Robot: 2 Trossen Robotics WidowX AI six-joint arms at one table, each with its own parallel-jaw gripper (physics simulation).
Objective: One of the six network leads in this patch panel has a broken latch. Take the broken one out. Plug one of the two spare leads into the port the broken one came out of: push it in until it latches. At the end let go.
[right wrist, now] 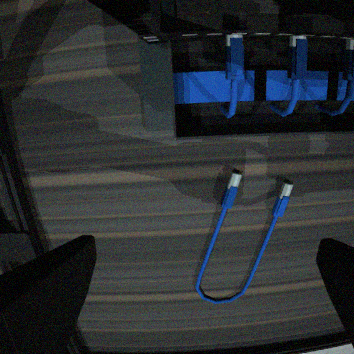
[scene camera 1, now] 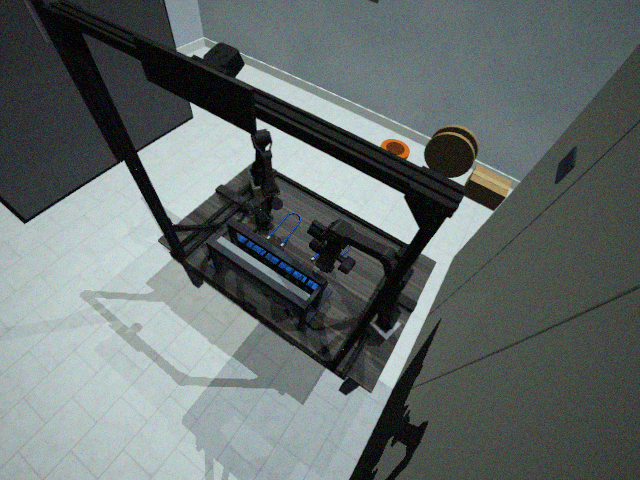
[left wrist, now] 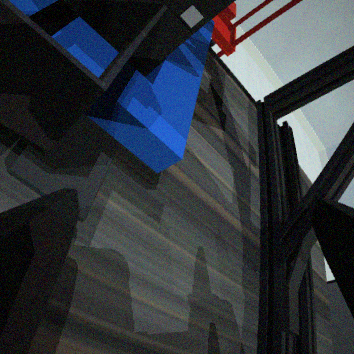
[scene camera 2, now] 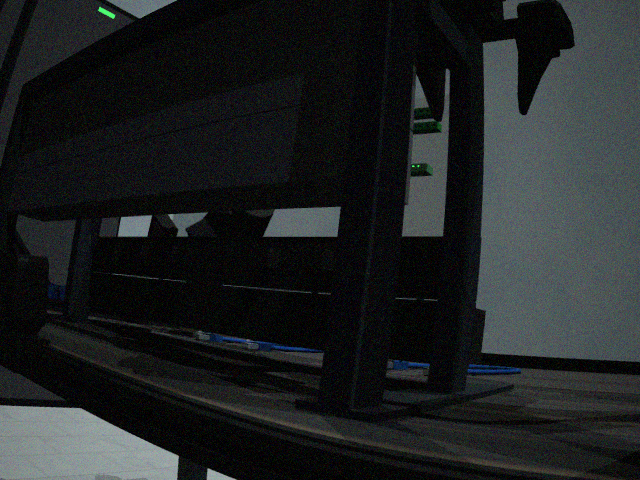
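Pixels of known places: left gripper, fingertip midpoint: [scene camera 1: 246,227] [left wrist: 200,206]; right gripper, fingertip midpoint: [right wrist: 209,250]; left arm's base, link origin: [scene camera 1: 259,181]; right arm's base, link origin: [scene camera 1: 384,323].
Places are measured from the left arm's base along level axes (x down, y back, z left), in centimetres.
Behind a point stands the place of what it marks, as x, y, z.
Note:
The black patch panel [scene camera 1: 223,249] [right wrist: 211,123] stands on the wooden table [scene camera 1: 366,305] @(6.9, -83.4, 27.4), with blue leads [scene camera 1: 277,262] [right wrist: 234,53] plugged in a row. I cannot tell which latch is broken. One spare blue lead [scene camera 1: 287,226] [right wrist: 230,198] [scene camera 2: 270,347] lies in a U shape behind the panel. The other spare lead [scene camera 1: 345,250] @(6.7, -53.6, 30.5) [scene camera 2: 490,369] @(6.8, -46.8, 32.4) lies by the right arm. My left gripper [scene camera 1: 263,221] [left wrist: 200,206] @(0.7, -28.5, -14.4) is open and empty, close to the panel's left end, where a blue part [left wrist: 154,116] @(2.9, -32.8, -17.4) fills the view. My right gripper [scene camera 1: 328,264] @(-16.7, -68.5, 11.7) [right wrist: 209,250] @(-16.7, -68.5, 11.7) is open and empty above the U-shaped lead.
A black gantry frame [scene camera 1: 318,133] @(-96.6, -87.1, -9.5) spans the table, and its post [scene camera 2: 366,286] @(1.2, -84.5, -5.3) blocks much of scene camera 2. On the floor beyond stand an orange bowl [scene camera 1: 395,148], a round spool [scene camera 1: 451,150] and a cardboard box [scene camera 1: 487,186].

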